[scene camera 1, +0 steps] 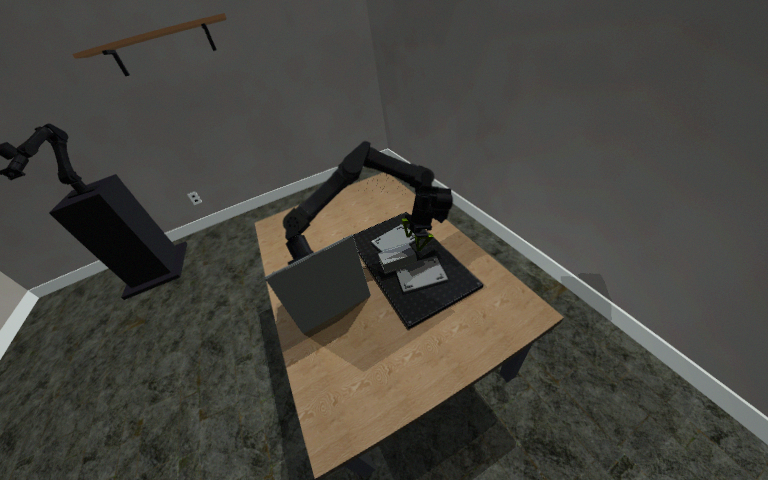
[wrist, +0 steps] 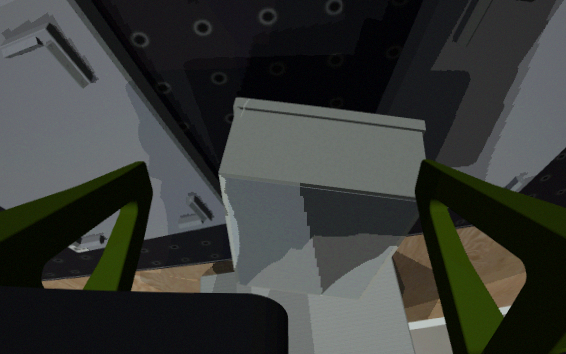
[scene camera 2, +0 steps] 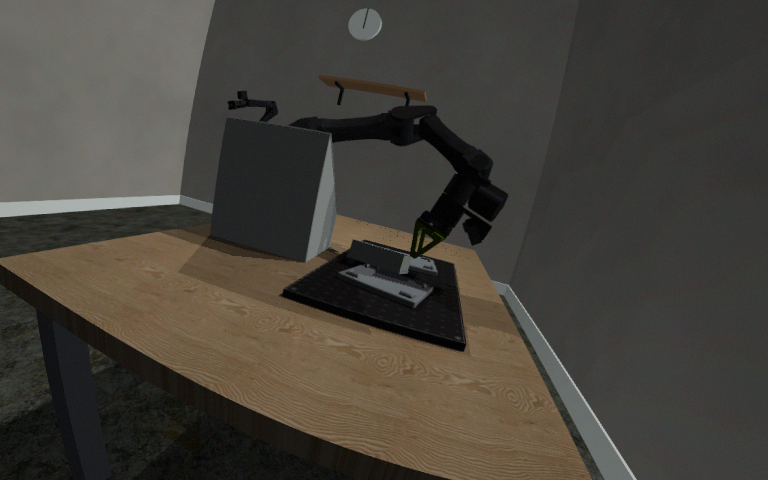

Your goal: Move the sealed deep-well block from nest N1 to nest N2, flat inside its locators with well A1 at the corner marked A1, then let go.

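Pixels of known places: gripper, between the fingertips: [scene camera 1: 413, 243] [wrist: 283, 175] [scene camera 2: 416, 255]; arm's base, origin of its link: [scene camera 1: 305, 260] [scene camera 2: 279, 161].
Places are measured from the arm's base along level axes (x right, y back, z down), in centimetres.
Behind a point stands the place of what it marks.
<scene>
The grey deep-well block [scene camera 1: 396, 258] {x 1.8, y -29.3, z 13.9 cm} [scene camera 2: 376, 257] {x 3.4, y -30.5, z 15.9 cm} [wrist: 322, 150] {x -0.2, y -36.8, z 16.3 cm} is between two pale nest plates, off the locators that show, and looks tilted. One nest plate [scene camera 1: 421, 277] {x 11.0, y -34.2, z 18.3 cm} [scene camera 2: 382, 286] {x 13.4, y -34.9, z 18.3 cm} is nearer the scene cameras; the other nest plate [scene camera 1: 386, 240] {x -13.9, y -31.9, z 18.3 cm} [scene camera 2: 428, 264] {x -13.1, y -41.4, z 18.3 cm} is behind the block. I cannot read which is N1 or N2, nor see well A1. My gripper [scene camera 1: 414, 247] {x -1.8, y -38.3, z 14.2 cm} [scene camera 2: 415, 255] {x -1.8, y -38.3, z 14.2 cm} [wrist: 283, 175] {x -1.8, y -38.3, z 14.2 cm} is open, its green fingertips at either side of the block. In the wrist view the right fingertip is close to the block's right edge; the left has a wider gap.
Both nests are on a black perforated board [scene camera 1: 410, 316] {x 22.3, y -23.4, z 19.5 cm} [scene camera 2: 317, 287] {x 20.4, y -24.9, z 19.5 cm} [wrist: 300, 40] {x -0.6, y -40.0, z 19.5 cm} on the wooden table [scene camera 1: 362, 407] {x 40.0, y 0.6, z 20.8 cm} [scene camera 2: 254, 339] {x 38.4, y -25.1, z 20.8 cm}. A tall grey box-like panel [scene camera 1: 322, 285] {x 8.5, y -2.0, z 4.5 cm} [scene camera 2: 266, 186] {x 8.3, y -3.2, z 6.0 cm} stands beside the board, near the arm's base. Small raised locators show on the plates.
</scene>
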